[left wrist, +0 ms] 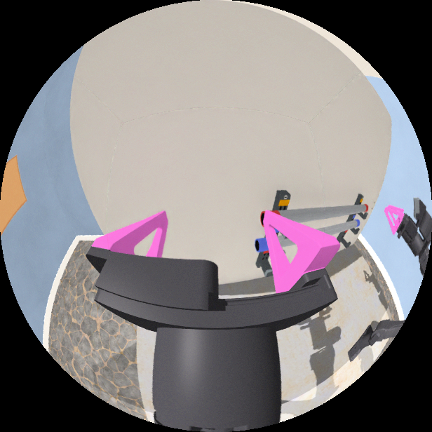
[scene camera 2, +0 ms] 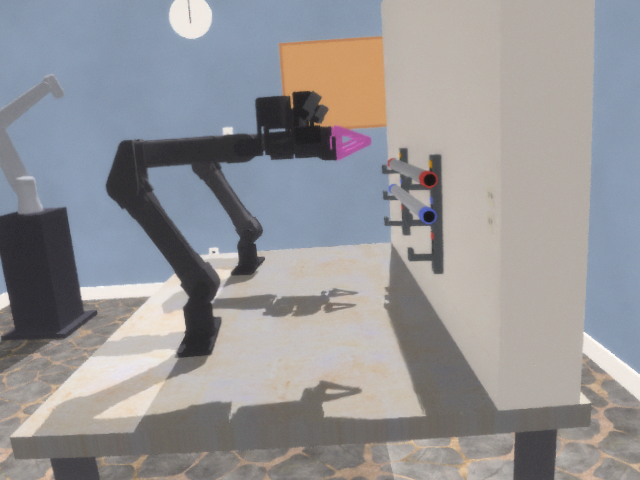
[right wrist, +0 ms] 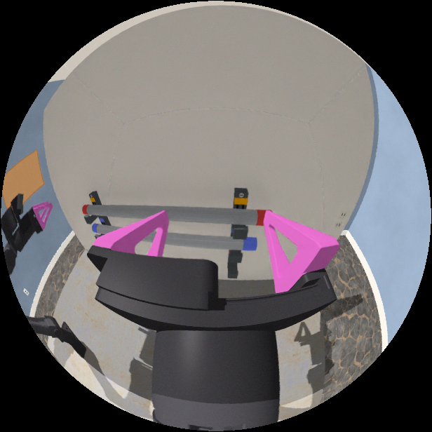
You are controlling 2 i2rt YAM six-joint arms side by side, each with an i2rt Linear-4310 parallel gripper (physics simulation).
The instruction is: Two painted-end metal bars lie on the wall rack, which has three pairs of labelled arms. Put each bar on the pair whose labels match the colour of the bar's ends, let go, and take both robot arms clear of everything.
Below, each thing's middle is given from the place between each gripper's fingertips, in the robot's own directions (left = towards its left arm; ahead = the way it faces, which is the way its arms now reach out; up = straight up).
My left gripper is now 360 mm to the left of the red-ended bar (right wrist: 175, 213), 100 mm short of it and 80 mm above it. From my left hand the other things lie so: blue-ended bar (right wrist: 190, 240) 350 mm to the right, 160 mm below, 100 mm ahead.
The red-ended bar lies 170 mm to the left of my right hand, 100 mm ahead of it and 80 mm below it. From my right hand the other things lie so: blue-ended bar (170 mm to the left, 160 mm below, 100 mm ahead).
